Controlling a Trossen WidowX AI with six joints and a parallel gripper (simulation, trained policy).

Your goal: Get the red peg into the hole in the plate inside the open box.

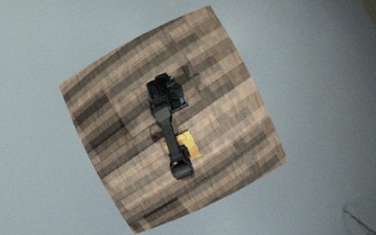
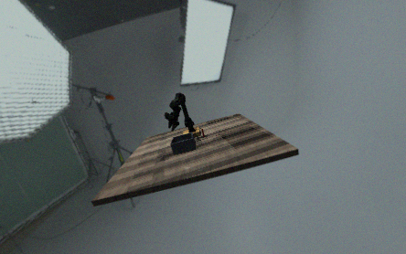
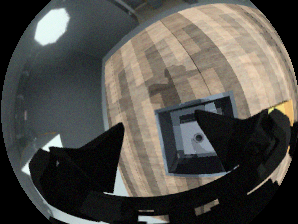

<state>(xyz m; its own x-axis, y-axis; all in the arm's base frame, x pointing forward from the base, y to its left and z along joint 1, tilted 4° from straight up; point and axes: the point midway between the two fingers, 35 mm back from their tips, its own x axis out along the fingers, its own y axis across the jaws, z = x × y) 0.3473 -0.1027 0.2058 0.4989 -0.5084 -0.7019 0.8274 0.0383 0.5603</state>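
Now: the red peg 25 cm to the left of my gripper tip, 22 cm behind it and 16 cm below it. Also, from my gripper tip: pale plate 16 cm below, 7 cm to the left, 3 cm behind; dark box 17 cm below, 7 cm to the left, 3 cm behind.
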